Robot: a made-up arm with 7 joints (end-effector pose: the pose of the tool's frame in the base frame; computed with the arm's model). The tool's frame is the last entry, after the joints. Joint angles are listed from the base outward.
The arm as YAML. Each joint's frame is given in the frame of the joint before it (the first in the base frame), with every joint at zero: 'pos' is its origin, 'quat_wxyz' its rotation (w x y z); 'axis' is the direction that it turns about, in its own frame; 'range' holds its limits. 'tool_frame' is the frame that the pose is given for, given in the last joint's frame.
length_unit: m
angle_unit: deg
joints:
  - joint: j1
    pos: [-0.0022, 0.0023, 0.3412]
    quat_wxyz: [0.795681, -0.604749, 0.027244, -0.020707]
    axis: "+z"
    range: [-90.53, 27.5]
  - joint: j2
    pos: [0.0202, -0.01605, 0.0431]
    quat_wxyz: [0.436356, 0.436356, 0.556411, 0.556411]
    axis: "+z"
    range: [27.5, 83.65]
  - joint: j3
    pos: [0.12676, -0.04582, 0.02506]
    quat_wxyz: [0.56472, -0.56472, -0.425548, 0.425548]
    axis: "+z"
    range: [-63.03, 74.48]
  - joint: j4
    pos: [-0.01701, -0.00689, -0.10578]
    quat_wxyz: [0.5, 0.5, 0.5, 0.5]
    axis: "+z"
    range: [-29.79, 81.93]
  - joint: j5
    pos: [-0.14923, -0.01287, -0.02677]
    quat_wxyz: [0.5, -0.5, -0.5, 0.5]
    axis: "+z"
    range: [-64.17, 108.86]
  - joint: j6
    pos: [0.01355, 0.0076, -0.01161]
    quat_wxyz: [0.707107, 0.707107, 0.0, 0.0]
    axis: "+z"
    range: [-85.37, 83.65]
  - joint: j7
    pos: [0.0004, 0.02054, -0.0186]
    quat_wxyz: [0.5, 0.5, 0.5, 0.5]
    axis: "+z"
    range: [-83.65, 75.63]
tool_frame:
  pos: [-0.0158, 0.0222, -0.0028]
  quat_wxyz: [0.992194, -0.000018, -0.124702, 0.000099]
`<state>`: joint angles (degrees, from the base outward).
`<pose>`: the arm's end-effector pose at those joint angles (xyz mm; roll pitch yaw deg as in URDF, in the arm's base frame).
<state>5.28 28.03 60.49 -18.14 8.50 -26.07 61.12</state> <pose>116.4 203.8 174.8 -67.61 -69.60 158.40</pose>
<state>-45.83 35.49 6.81 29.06 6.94 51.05 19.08</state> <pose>299.9 117.9 216.5 46.05 8.98 45.14</pose>
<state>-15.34 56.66 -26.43 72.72 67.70 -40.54 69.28</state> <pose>42.4 313.5 102.3 95.83 15.70 -30.53</pose>
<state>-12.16 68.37 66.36 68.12 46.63 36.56 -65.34</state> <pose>113.3 410.1 235.8 22.16 59.84 48.82</pose>
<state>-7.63 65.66 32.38 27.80 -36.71 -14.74 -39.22</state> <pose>185.1 335.3 257.6 31.34 -16.77 -12.19</pose>
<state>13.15 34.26 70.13 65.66 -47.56 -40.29 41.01</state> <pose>-28.9 277.1 78.3 -7.93 -19.37 146.14</pose>
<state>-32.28 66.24 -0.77 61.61 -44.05 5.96 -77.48</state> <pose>226.9 349.2 209.5 -12.84 9.32 -31.59</pose>
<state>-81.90 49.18 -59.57 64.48 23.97 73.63 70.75</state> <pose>322.1 170.1 254.9 166.21 -64.08 6.44</pose>
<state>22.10 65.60 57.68 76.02 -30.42 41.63 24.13</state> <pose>-21.9 381.7 200.9 56.19 15.21 131.88</pose>
